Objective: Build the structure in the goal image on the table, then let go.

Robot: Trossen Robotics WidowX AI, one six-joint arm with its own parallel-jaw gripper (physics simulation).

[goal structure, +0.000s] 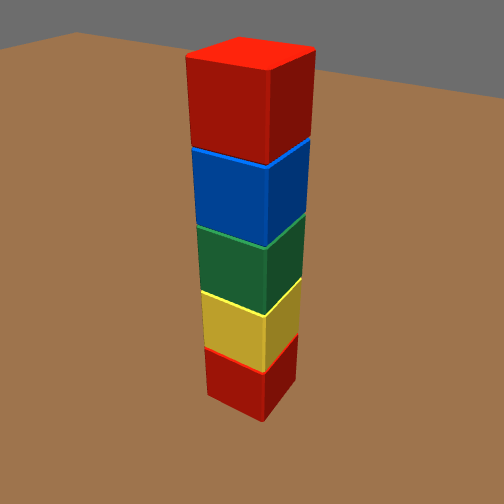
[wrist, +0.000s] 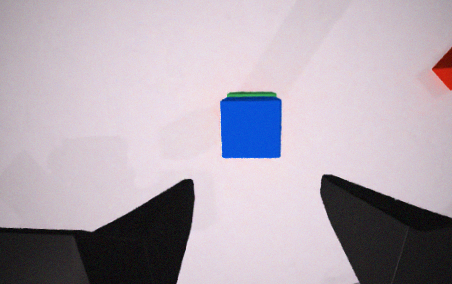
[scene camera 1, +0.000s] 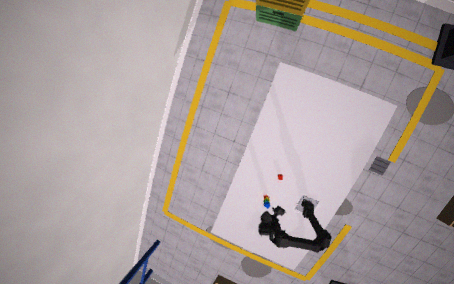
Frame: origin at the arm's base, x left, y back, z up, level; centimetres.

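Seen in the pictures: gripper, fingertip midpoint: [wrist: 257,186] [scene camera 1: 269,210]; arm's base, link origin: [scene camera 1: 306,203].
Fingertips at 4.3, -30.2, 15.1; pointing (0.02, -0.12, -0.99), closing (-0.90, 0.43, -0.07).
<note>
Pixels of each thing's top centre, then the offset from my fingertips to it, as dx, dy, dz. "pt": a spot on its surface instead. Level surfaces: height alone.
- blue cube, top centre: [wrist: 251,129] [scene camera 1: 267,206] -0.7, -2.0, -2.9
- green cube, surface spot: [wrist: 251,94] [scene camera 1: 265,202] pt -1.5, -3.5, -6.2
- separate red cube, top centre: [scene camera 1: 280,177] -21.5, +3.8, -12.7
- white table, surface height: dz -16.0
A blue cube [scene camera 1: 267,205] [wrist: 251,129] is at the top of a stack. A green cube [scene camera 1: 266,201] [wrist: 251,94] shows as a thin strip behind it in the wrist view. Small yellow and red parts of the stack show beyond the green in the scene view; the blue cube hides them in the wrist view. A separate red cube [scene camera 1: 280,177] [wrist: 445,71] lies on the white table [scene camera 1: 320,125], apart from the stack. My gripper [scene camera 1: 273,212] [wrist: 257,186] is open with nothing between its fingers. It is beside the stack, with the blue cube beyond the fingertips.
The black arm [scene camera 1: 300,244] bends from its base [scene camera 1: 307,202] around to the gripper, near the table's lower end. A green and yellow crate [scene camera 1: 277,18] stands on the floor beyond the far end. Yellow lines [scene camera 1: 192,117] mark the floor around the table.
</note>
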